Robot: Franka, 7 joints.
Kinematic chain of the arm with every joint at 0, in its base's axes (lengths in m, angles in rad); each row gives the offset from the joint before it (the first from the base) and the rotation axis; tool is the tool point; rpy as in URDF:
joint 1: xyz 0 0 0.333 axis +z
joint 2: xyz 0 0 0 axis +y
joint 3: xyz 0 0 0.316 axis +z
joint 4: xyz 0.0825 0 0 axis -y
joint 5: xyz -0.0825 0 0.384 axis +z
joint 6: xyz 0 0 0 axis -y
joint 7: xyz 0.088 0 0 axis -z
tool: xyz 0 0 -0.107 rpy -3.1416 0 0
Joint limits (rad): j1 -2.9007..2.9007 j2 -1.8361..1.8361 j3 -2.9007..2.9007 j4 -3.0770..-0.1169 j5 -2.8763..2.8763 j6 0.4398..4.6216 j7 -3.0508..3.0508
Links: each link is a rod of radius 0.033 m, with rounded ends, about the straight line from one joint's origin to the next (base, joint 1, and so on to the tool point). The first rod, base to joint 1, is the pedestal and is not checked.
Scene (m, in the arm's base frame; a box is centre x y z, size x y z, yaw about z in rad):
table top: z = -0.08
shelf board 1: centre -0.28 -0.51 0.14 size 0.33 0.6 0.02 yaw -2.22
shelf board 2: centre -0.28 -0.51 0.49 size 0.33 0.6 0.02 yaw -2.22
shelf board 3: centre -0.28 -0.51 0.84 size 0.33 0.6 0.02 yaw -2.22
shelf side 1: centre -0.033 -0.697 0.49 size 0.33 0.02 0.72 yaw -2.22
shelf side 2: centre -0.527 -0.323 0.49 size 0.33 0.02 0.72 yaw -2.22
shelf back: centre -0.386 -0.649 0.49 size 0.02 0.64 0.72 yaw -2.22
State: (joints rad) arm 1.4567 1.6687 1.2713 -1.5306 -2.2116 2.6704 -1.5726
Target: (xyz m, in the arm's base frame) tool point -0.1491 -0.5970 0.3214
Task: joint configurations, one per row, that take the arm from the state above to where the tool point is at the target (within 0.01 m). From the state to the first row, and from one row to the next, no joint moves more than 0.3 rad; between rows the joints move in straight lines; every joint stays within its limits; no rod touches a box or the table.
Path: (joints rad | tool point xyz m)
1: 1.1857 1.4147 0.9865 -1.6716 -2.2185 2.7404 -1.5726 | -0.3443 0.5347 0.0805
2: 0.9146 1.1607 0.7017 -1.8127 -2.2255 2.8103 -1.5726 | -0.0860 0.5649 0.0371
3: 0.6436 0.9067 0.4169 -1.9537 -2.2324 2.8803 -1.5726 | 0.1919 0.4859 0.0389
4: 0.3725 0.6527 0.1321 -2.0948 -2.2394 2.9503 -1.5726 | 0.4032 0.2893 0.0899
5: 0.1015 0.3987 -0.1527 -2.2358 -2.2463 3.0202 -1.5726 | 0.4756 0.0298 0.1706
6: -0.1695 0.1447 -0.4375 -2.3769 -2.2533 3.0902 -1.5726 | 0.3967 -0.2015 0.2505
7: -0.4406 -0.1093 -0.7223 -2.5179 -2.2602 3.1602 -1.5726 | 0.2227 -0.3316 0.3038
8: -0.7116 -0.3633 -1.0071 -2.6590 -2.2672 3.2302 -1.5726 | 0.0417 -0.3455 0.3214
9: -0.6851 -0.0781 -1.0745 -2.5342 -2.2383 3.0322 -1.5726 | -0.0121 -0.4044 0.2778
10: -0.6587 0.2071 -1.1419 -2.4095 -2.2095 2.8342 -1.5726 | -0.0742 -0.4540 0.2556
11: -0.6322 0.4924 -1.2094 -2.2847 -2.1807 2.6363 -1.5726 | -0.1285 -0.5000 0.2605
12: -0.6057 0.7776 -1.2768 -2.1600 -2.1519 2.4383 -1.5726 | -0.1577 -0.5473 0.2874
13: -0.5792 1.0628 -1.3443 -2.0352 -2.1231 2.2404 -1.5726 | -0.1491 -0.5970 0.3214

